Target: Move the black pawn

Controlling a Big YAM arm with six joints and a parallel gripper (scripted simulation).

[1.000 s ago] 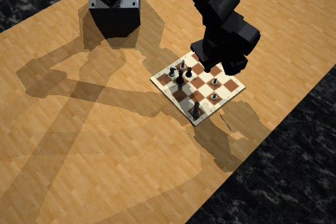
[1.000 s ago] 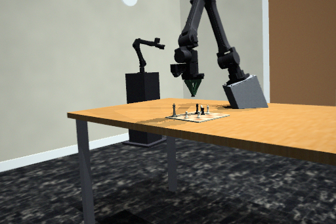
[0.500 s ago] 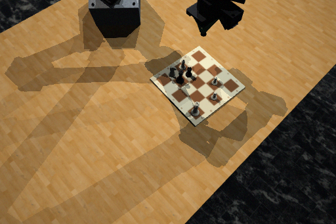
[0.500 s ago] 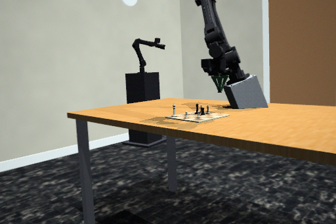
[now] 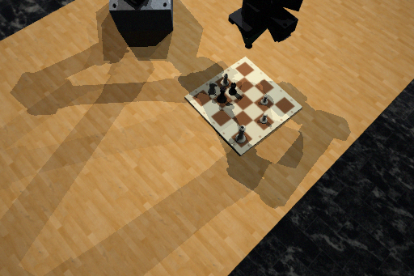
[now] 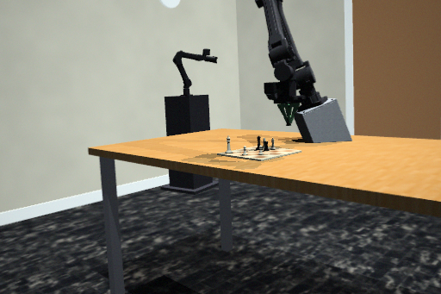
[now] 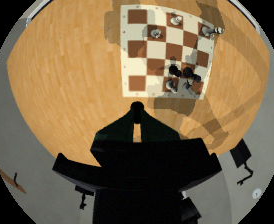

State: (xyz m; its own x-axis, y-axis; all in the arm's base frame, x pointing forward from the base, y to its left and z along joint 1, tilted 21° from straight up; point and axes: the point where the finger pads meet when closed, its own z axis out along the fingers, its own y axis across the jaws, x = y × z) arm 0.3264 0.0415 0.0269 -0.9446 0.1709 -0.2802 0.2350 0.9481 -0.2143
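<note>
My hand is 11 cm above the chessboard, 9 cm to the left of it and 6 cm short of it. From my hand the other things lie so: black pawn: right at my hand; tall black piece: 12 cm to the right, 8 cm below, 1 cm ahead.
</note>
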